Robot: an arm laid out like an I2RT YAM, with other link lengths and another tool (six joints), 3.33 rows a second.
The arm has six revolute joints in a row. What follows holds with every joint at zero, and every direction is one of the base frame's.
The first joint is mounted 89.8 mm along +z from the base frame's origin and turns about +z.
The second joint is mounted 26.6 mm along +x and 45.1 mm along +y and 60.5 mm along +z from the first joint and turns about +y.
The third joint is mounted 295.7 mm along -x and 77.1 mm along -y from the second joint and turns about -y.
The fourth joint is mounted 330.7 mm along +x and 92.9 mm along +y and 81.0 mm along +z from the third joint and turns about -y.
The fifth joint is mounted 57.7 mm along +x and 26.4 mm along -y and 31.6 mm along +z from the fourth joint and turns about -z.
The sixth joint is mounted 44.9 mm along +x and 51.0 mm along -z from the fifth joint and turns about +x.
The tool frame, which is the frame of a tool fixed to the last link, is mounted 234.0 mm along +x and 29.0 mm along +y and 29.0 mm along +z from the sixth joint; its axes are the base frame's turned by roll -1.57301, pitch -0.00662 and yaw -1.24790 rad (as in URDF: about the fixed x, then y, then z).
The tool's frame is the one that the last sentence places.
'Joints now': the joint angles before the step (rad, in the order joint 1, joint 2, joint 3, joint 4, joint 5, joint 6). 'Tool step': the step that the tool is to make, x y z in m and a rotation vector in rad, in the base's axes. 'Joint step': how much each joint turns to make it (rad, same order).
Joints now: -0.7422, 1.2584, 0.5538, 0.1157, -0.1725, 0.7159
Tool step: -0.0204, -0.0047, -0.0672, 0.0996, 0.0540, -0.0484
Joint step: -0.0369, 0.1150, -0.0493, 0.0627, -0.0116, 0.0355
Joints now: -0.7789, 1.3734, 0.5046, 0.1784, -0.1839, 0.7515
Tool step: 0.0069, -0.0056, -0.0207, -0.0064, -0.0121, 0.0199
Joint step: -0.0156, 0.1045, -0.0046, 0.1183, -0.0300, -0.0197
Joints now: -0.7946, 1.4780, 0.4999, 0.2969, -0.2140, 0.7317
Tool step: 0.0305, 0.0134, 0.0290, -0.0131, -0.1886, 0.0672
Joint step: 0.0000, 0.0490, -0.0423, 0.2516, -0.1263, 0.0679
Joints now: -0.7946, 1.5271, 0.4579, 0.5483, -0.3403, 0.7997
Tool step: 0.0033, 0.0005, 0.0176, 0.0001, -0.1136, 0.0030
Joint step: -0.0167, 0.0276, -0.0398, 0.1709, -0.0545, 0.0686
